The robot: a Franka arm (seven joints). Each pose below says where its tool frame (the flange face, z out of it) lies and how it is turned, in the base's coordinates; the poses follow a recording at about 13 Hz.
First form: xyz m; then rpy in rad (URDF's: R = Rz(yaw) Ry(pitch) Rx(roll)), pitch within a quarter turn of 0, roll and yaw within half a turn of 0.
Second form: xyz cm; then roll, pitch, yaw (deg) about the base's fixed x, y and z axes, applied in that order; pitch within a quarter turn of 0, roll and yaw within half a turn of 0. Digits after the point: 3 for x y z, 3 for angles.
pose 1, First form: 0.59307 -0.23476 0.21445 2.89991 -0.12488 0.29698
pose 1, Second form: 59.307 -23.476 21.445 166.153 -7.155 17.016
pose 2, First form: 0.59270 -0.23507 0.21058 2.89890 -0.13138 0.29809
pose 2, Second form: 59.270 -23.507 21.058 166.095 -7.528 17.079
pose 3, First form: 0.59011 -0.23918 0.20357 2.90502 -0.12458 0.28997
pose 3, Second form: 59.011 -23.918 20.357 166.445 -7.138 16.614
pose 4, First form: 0.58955 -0.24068 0.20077 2.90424 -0.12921 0.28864
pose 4, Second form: 58.955 -24.068 20.077 166.401 -7.403 16.538
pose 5, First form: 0.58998 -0.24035 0.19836 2.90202 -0.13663 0.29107
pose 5, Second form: 58.998 -24.035 19.836 166.273 -7.828 16.677
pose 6, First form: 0.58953 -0.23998 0.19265 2.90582 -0.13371 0.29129
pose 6, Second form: 58.953 -23.998 19.265 166.491 -7.661 16.690
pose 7, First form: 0.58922 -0.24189 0.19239 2.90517 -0.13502 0.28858
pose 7, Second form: 58.922 -24.189 19.239 166.454 -7.736 16.534
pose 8, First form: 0.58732 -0.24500 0.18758 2.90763 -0.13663 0.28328
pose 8, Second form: 58.732 -24.500 18.758 166.595 -7.828 16.231
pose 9, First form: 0.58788 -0.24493 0.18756 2.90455 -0.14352 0.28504
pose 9, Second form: 58.788 -24.493 18.756 166.418 -8.223 16.332
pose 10, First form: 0.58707 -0.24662 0.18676 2.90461 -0.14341 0.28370
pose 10, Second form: 58.707 -24.662 18.676 166.422 -8.217 16.255
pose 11, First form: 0.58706 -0.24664 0.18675 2.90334 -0.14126 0.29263
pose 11, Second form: 58.706 -24.664 18.675 166.349 -8.094 16.766
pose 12, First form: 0.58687 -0.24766 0.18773 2.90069 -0.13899 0.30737
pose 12, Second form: 58.687 -24.766 18.773 166.197 -7.964 17.611
